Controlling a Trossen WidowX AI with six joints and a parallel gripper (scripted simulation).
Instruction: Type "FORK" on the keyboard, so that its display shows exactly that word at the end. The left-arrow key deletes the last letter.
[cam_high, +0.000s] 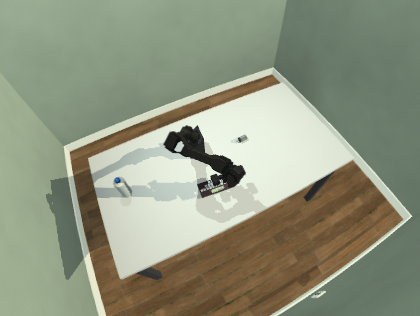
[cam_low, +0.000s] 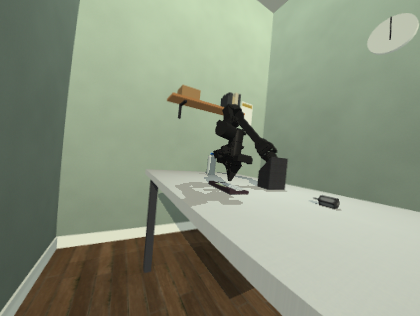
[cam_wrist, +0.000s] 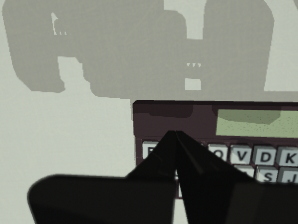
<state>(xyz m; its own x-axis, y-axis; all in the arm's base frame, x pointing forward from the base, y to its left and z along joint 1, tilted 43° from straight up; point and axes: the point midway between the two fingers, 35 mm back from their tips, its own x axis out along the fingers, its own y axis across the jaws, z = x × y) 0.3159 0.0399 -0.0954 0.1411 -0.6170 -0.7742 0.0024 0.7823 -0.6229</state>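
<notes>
Now: the left-arrow key 2 cm behind my hand, 16 cm to the right of it and 6 cm below it.
</notes>
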